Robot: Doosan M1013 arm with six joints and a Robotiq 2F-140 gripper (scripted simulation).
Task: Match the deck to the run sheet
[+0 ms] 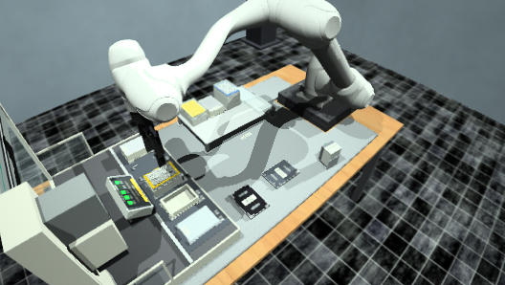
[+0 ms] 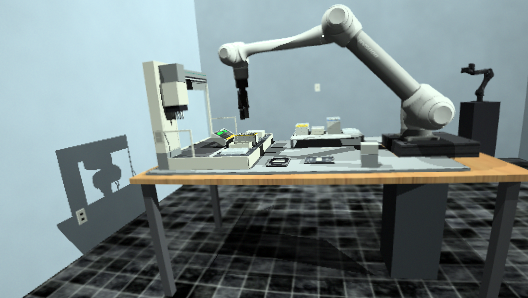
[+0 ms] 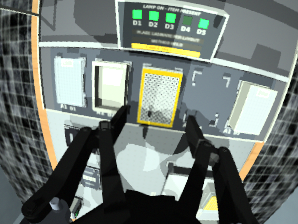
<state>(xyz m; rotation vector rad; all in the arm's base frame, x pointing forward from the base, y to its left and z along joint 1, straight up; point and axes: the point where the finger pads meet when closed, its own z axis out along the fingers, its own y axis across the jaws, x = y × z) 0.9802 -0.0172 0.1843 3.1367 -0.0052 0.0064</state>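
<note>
The yellow-rimmed tip rack lies 140 mm below my hand, 10 mm to the right of it and 10 mm behind it. The rest, counted from my hand: one-well reservoir 170 mm below, 120 mm to the left; then handler's head 290 mm to the left, 280 mm ahead, 150 mm above; then white deep-well block 250 mm to the right, 160 mm below.
</note>
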